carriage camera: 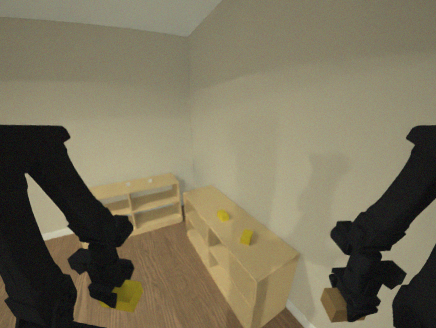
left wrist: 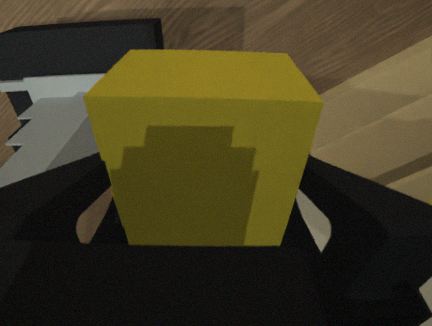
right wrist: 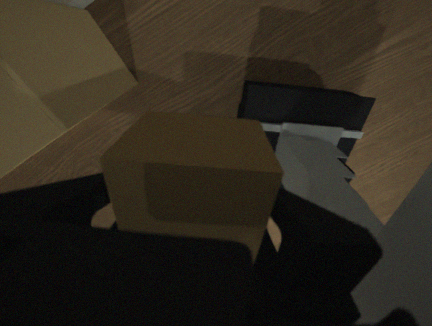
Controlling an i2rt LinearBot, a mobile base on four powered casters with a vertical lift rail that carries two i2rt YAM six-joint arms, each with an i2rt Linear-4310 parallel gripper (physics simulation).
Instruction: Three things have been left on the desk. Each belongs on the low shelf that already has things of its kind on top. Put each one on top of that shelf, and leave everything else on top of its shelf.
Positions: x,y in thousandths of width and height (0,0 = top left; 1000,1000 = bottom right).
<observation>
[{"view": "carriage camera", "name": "left gripper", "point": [274,907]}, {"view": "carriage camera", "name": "right gripper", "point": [788,944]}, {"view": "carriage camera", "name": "yellow block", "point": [295,901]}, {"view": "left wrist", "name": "left gripper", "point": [476,459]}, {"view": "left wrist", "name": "yellow block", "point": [471,456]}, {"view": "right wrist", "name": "right gripper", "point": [464,535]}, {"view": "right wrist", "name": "brown block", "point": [494,544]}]
</observation>
